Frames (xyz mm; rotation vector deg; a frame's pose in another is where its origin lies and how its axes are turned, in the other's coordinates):
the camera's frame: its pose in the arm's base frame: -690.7 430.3 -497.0 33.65 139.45 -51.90
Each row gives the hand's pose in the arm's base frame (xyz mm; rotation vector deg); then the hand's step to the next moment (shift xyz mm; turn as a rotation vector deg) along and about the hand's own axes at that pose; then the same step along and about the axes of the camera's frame.
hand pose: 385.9 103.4 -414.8 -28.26 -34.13 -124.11
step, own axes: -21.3 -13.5 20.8 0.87 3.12 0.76
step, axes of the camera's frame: 2.1 23.7 -22.4 -3.10 -1.04 0.61
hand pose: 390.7 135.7 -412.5 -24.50 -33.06 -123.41
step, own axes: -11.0 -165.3 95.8 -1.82 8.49 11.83
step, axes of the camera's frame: 107.6 23.0 -156.6 -12.81 1.54 -6.98
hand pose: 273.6 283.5 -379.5 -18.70 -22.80 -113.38
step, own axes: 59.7 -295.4 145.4 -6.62 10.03 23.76
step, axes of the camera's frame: 190.4 -120.0 -247.6 -19.30 4.98 -17.65
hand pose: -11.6 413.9 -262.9 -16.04 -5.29 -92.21
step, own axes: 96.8 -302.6 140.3 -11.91 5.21 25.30
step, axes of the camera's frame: 109.9 -276.7 -178.9 -14.94 6.22 -23.39
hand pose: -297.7 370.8 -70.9 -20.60 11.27 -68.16
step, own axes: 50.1 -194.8 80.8 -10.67 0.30 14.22
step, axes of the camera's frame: -7.2 -205.5 -68.6 -5.26 3.06 -16.71
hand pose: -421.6 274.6 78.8 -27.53 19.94 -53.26
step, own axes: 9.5 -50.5 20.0 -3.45 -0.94 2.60
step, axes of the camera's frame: -15.3 -50.9 -14.5 0.03 -0.06 -4.42
